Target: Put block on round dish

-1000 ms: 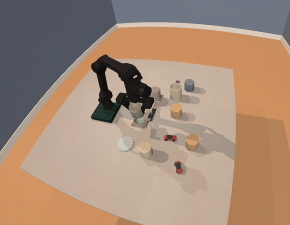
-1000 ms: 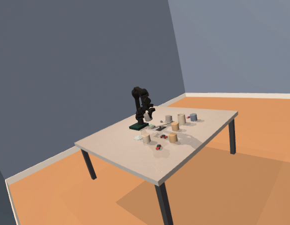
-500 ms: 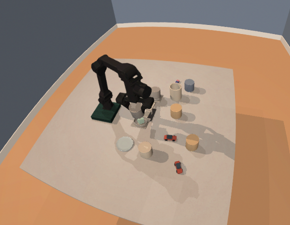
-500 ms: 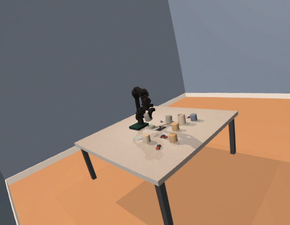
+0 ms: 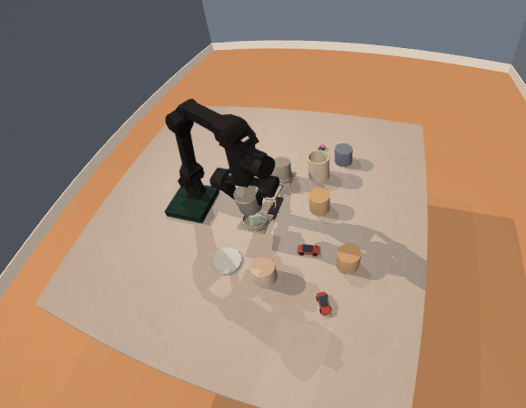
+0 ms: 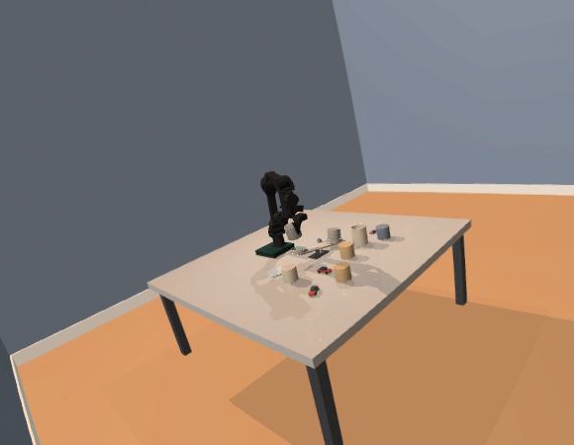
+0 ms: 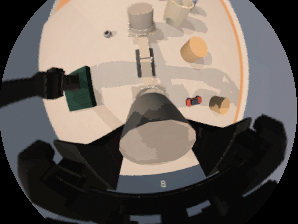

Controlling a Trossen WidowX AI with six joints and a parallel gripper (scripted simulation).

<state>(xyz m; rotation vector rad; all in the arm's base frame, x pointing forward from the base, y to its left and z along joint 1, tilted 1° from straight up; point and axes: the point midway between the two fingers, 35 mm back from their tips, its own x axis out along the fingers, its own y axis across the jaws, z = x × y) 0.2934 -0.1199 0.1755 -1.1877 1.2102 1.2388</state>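
The round dish is 170 mm below my gripper tip, 110 mm to the right of it and 60 mm behind it. The rest, counted from my gripper tip: beige cylinder: 130 mm below, 120 mm to the right, 70 mm ahead; balance: 150 mm below, 140 mm to the left; balance beam: 140 mm to the left, 130 mm below.
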